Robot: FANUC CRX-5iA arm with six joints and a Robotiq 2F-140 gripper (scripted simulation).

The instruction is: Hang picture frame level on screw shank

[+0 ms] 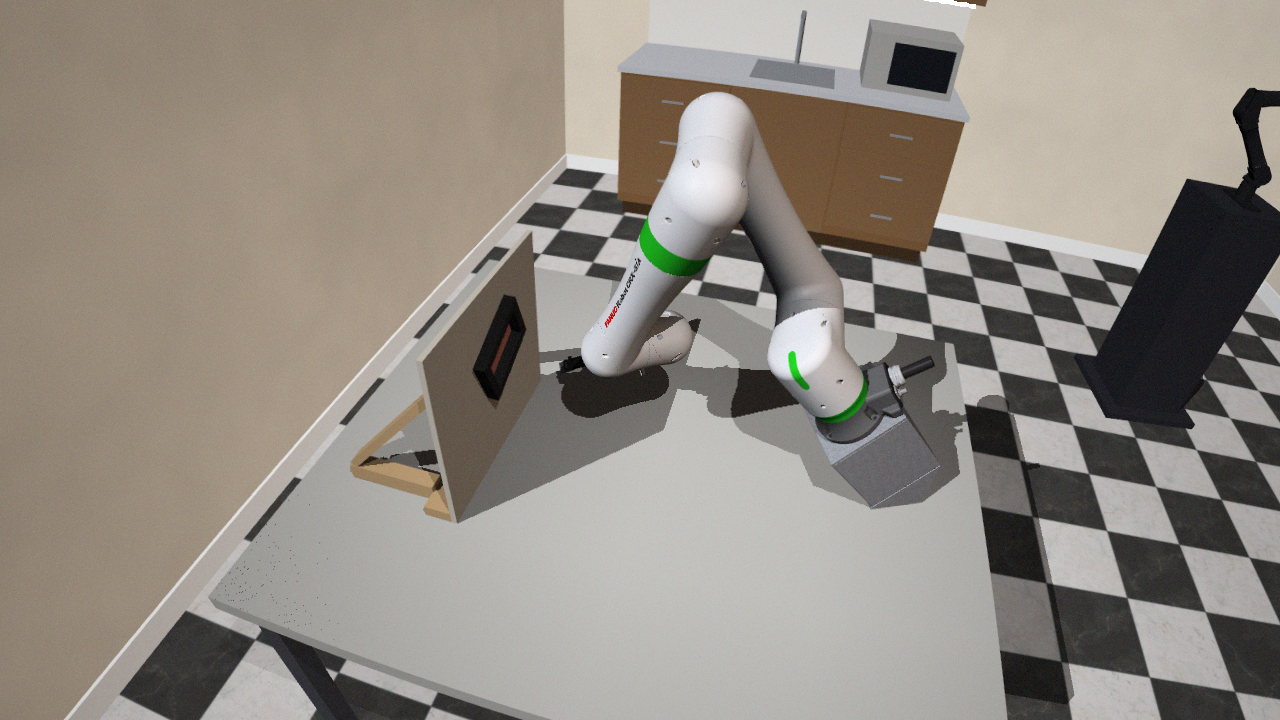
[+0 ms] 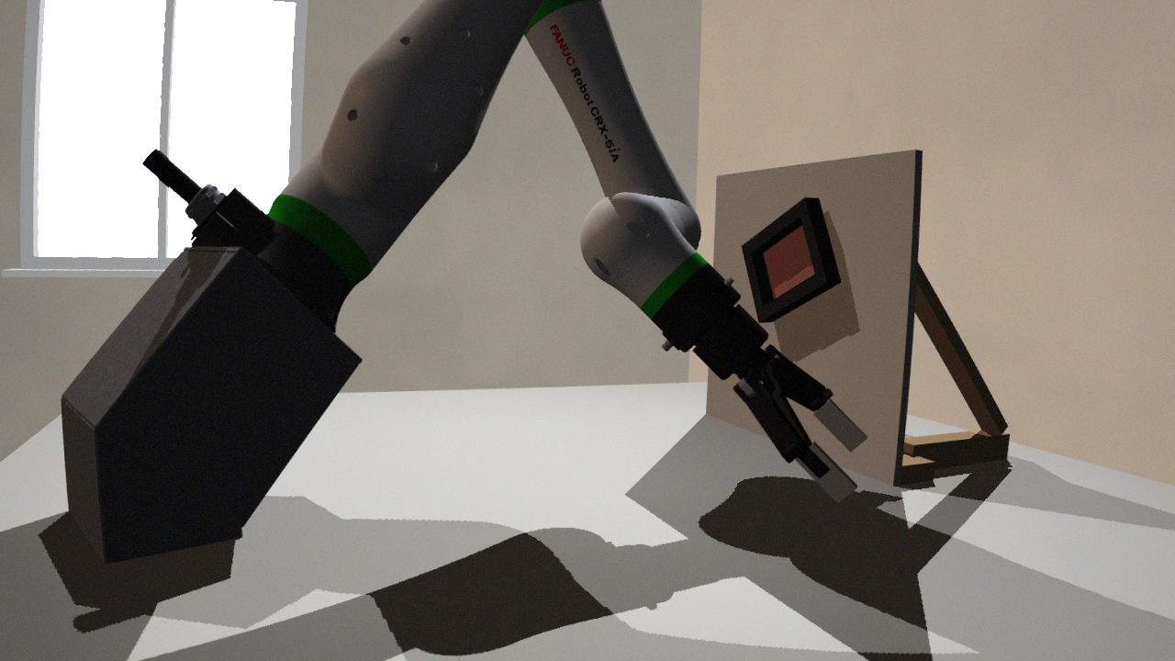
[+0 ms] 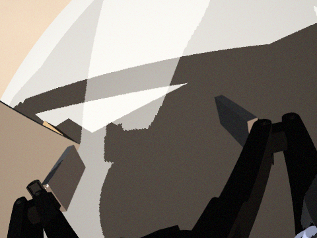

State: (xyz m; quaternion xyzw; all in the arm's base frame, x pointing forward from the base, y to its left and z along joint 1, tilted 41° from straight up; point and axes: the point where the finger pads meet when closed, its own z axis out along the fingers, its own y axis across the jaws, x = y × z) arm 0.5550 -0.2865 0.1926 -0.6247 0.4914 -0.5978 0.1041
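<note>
My hand is 260 mm to the right of the black picture frame, 220 mm below it and 130 mm short of it. From my hand the other things lie so: tan board 260 mm to the left, 160 mm above, 150 mm ahead.
</note>
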